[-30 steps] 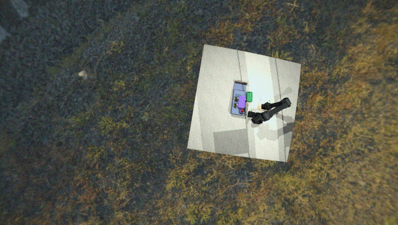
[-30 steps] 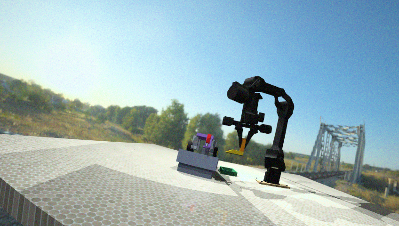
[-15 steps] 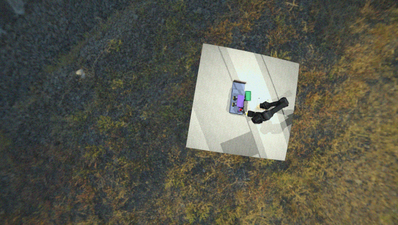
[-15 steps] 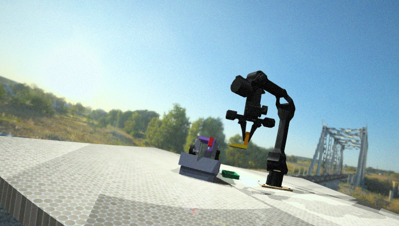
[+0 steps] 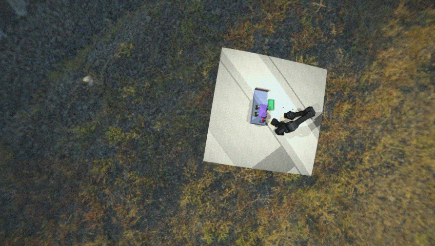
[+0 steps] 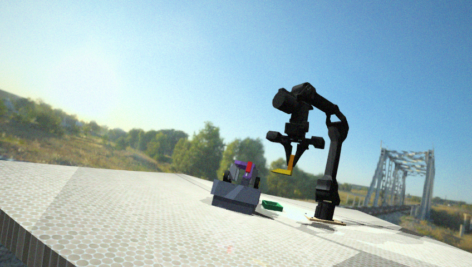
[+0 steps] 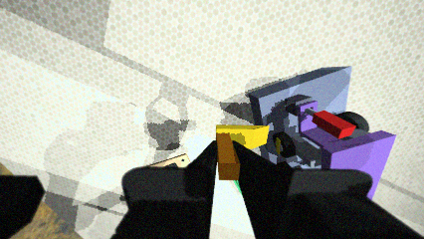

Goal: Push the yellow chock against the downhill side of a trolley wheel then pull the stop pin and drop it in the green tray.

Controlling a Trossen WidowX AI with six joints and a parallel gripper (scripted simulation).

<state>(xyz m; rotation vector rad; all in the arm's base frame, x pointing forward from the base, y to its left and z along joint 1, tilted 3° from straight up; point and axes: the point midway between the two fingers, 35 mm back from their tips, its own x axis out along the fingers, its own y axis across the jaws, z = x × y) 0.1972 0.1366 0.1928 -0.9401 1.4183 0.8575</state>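
The yellow chock is 2 cm ahead of my gripper tip, 1 cm to the right of it and 1 cm below it. Round my gripper tip: grey-blue ramp 14 cm ahead, 13 cm to the right, 13 cm below; then purple trolley 14 cm ahead, 13 cm to the right, 6 cm below; then red-headed stop pin 13 cm ahead, 5 cm below, 3 cm to the right.
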